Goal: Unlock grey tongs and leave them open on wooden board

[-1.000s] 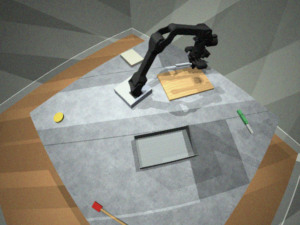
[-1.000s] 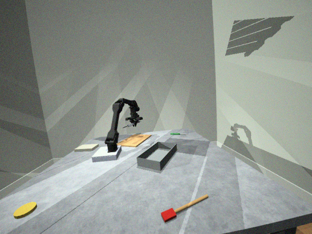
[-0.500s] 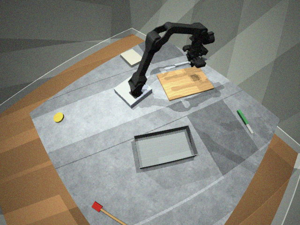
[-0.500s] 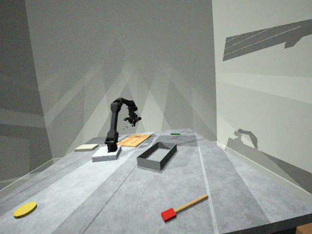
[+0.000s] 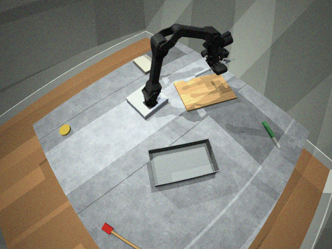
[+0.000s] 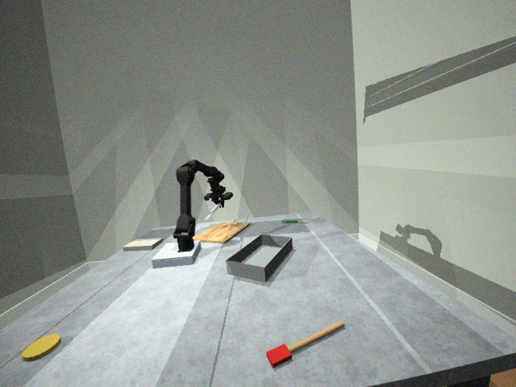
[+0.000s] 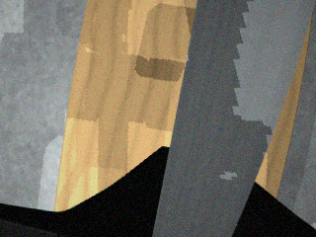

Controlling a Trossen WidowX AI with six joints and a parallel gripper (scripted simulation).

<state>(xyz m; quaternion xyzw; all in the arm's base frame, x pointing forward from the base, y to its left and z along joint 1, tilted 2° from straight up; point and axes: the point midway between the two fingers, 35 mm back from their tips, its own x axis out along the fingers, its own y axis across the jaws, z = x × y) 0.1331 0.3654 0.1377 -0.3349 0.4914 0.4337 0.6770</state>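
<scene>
The wooden board lies 16 cm below my gripper tip, 2 cm to the right of it and 1 cm behind it. From my gripper tip the other things lie so: yellow disc 85 cm to the right, 37 cm behind, 15 cm below; then cream block 47 cm behind, 15 cm to the right, 15 cm below; then grey roasting tin 48 cm to the right, 22 cm ahead, 13 cm below.
</scene>
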